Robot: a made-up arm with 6 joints.
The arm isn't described. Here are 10 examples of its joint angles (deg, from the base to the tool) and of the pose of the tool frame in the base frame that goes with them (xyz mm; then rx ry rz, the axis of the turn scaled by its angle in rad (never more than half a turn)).
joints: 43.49 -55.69 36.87 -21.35 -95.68 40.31
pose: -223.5 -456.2 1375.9 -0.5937 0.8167 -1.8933
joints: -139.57 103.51 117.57 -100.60 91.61 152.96
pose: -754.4 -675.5 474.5 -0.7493 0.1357 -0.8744
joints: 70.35 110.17 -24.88 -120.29 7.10 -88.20
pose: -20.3 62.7 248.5 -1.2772 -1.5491 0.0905
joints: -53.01 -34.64 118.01 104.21 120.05 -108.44
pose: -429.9 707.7 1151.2 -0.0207 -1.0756 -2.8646
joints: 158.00 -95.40 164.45 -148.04 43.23 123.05
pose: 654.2 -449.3 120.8 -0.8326 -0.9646 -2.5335
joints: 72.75 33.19 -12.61 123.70 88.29 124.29
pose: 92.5 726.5 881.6 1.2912 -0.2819 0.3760
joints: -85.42 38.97 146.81 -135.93 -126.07 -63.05
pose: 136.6 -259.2 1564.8 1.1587 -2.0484 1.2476
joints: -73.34 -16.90 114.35 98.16 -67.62 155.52
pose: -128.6 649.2 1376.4 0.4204 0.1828 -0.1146
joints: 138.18 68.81 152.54 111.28 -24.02 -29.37
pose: -305.7 194.5 1350.4 0.2114 1.7072 -0.7589
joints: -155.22 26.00 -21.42 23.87 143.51 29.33
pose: -604.6 -160.9 889.1 -1.1297 1.0937 1.6293
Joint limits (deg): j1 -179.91..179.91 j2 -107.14..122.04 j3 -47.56..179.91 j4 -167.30..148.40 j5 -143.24..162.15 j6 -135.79..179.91
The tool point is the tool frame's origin. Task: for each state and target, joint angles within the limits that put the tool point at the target. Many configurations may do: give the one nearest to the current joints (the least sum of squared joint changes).
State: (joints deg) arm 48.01 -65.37 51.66 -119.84 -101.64 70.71
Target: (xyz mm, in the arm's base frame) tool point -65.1 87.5 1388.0
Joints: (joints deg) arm 43.72 -32.73 23.65 -137.29 -98.52 75.15
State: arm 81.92 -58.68 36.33 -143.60 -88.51 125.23
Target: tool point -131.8 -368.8 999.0
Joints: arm 86.40 -96.44 -12.87 -131.79 -91.21 121.78
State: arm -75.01 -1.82 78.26 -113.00 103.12 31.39
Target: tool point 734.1 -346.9 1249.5
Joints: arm -29.47 36.46 68.46 -121.33 100.93 33.49
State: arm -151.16 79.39 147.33 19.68 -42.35 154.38
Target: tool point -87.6 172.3 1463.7
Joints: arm -171.56 42.99 156.11 14.56 -41.64 154.34
